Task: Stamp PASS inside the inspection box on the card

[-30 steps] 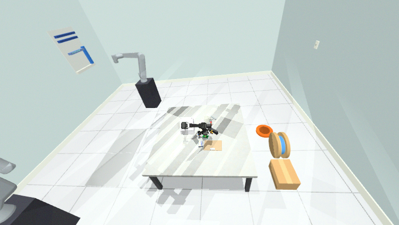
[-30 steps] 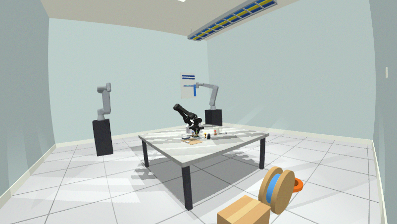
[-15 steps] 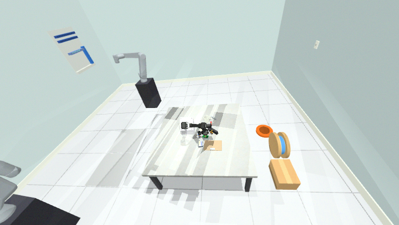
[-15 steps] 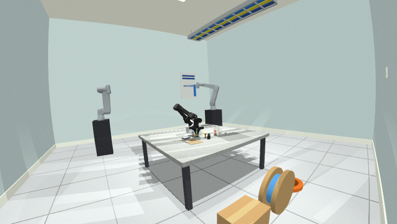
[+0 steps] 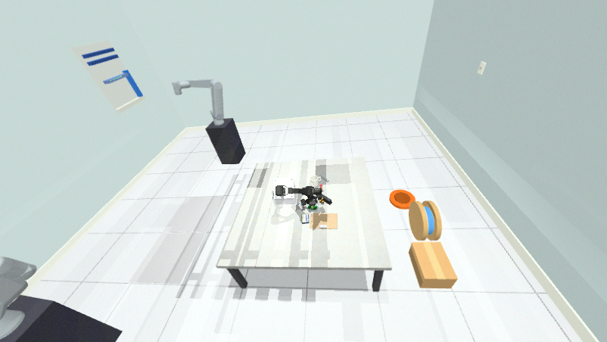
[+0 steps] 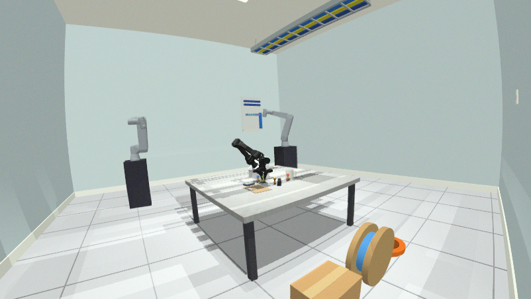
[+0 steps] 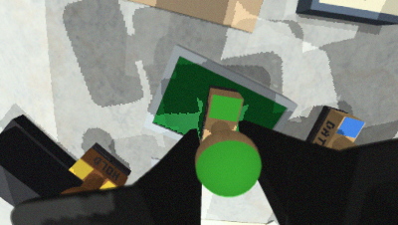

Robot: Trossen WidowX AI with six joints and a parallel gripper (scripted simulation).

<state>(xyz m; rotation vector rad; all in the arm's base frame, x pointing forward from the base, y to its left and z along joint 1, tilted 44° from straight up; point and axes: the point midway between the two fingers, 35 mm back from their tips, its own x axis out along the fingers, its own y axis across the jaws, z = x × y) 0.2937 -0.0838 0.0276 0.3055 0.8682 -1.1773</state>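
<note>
Right now the green-knobbed stamp is right at my gripper tip. Round my gripper tip: black block: 11 cm ahead, 10 cm to the left, 2 cm below; yellow-knobbed stamp: 8 cm ahead, 7 cm to the left, 2 cm below; green ink pad: 3 cm below.
</note>
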